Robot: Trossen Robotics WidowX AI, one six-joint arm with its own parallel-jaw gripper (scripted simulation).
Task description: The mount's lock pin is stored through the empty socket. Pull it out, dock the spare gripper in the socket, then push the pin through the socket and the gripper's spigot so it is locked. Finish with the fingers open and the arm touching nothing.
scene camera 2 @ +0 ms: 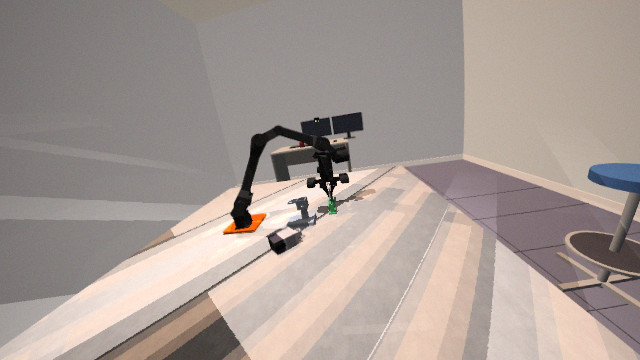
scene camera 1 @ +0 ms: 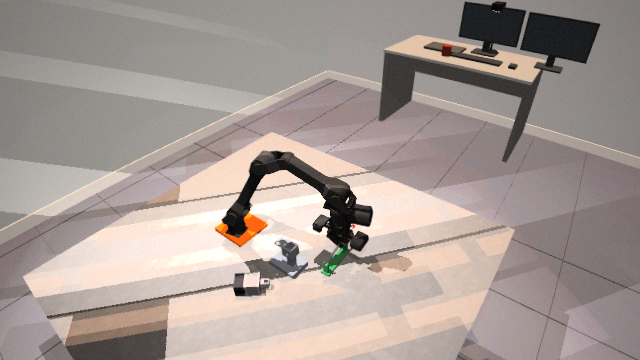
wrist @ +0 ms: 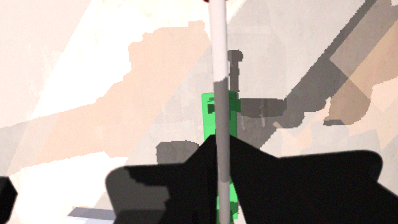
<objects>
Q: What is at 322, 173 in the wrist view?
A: My gripper.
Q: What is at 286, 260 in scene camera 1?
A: A grey mount.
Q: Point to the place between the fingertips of my gripper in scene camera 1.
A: At 340, 247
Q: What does my gripper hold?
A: A lock pin.
</objects>
